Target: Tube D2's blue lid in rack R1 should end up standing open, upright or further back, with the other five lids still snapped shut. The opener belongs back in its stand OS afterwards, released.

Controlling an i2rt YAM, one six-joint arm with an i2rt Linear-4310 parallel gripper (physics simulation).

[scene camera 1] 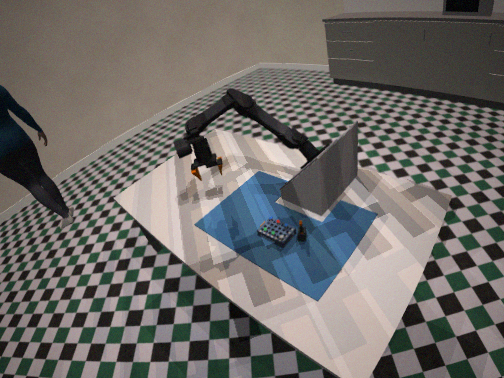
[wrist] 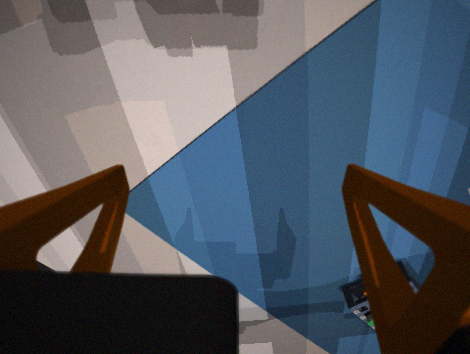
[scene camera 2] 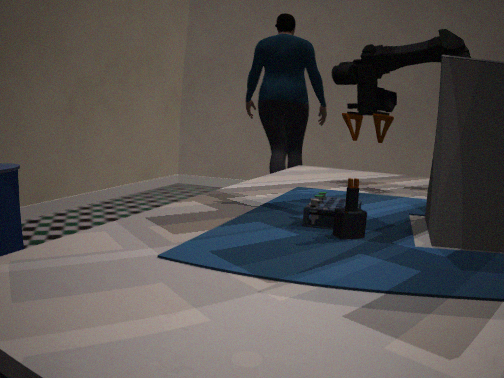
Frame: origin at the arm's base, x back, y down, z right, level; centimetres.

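Where they show: gripper, fingertip midpoint: (scene camera 1: 211, 177) (wrist: 235, 176) (scene camera 2: 367, 141); arm's base, origin of the base link: (scene camera 1: 315, 157).
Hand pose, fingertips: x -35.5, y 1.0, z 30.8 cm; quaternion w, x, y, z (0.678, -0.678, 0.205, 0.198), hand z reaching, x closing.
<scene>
Each offset is from my fingertips to the centre of the thing. Level surfaces: height alone.
Rack R1 @(dx +1.7, dy +11.2, dz -37.4 cm) (scene camera 1: 276, 232) (scene camera 2: 326, 215) (wrist: 355, 296), a small dark grid block with tubes and coloured lids, stands on the blue mat @(dy +13.3 cm) (scene camera 1: 320, 280) (scene camera 2: 225, 250) (wrist: 280, 175). Green, red, blue and pale lids show as tiny spots; which is D2's and whether any stands open is too small to tell. In the wrist view a finger partly hides the rack. The opener @(dx +6.6, dy +8.8, dz -46.8 cm) (scene camera 1: 301, 224) (scene camera 2: 353, 198), dark with an orange top, stands upright in its black stand OS @(dx +6.6, dy +11.3, dz -46.8 cm) (scene camera 1: 301, 236) (scene camera 2: 350, 225) beside the rack. My gripper (scene camera 1: 210, 176) (scene camera 2: 368, 141) (wrist: 235, 176) is open and empty, high above the table, away from rack and opener.
A tall grey panel (scene camera 1: 325, 175) (scene camera 2: 470, 150) stands at the mat's edge near the arm's base. A person (scene camera 1: 20, 135) (scene camera 2: 285, 70) stands beyond the white table @(dy +13.6 cm) (scene camera 1: 395, 295) (scene camera 2: 150, 310). Grey cabinets (scene camera 1: 410, 55) line the far wall. A blue container (scene camera 2: 9, 210) shows at the left.
</scene>
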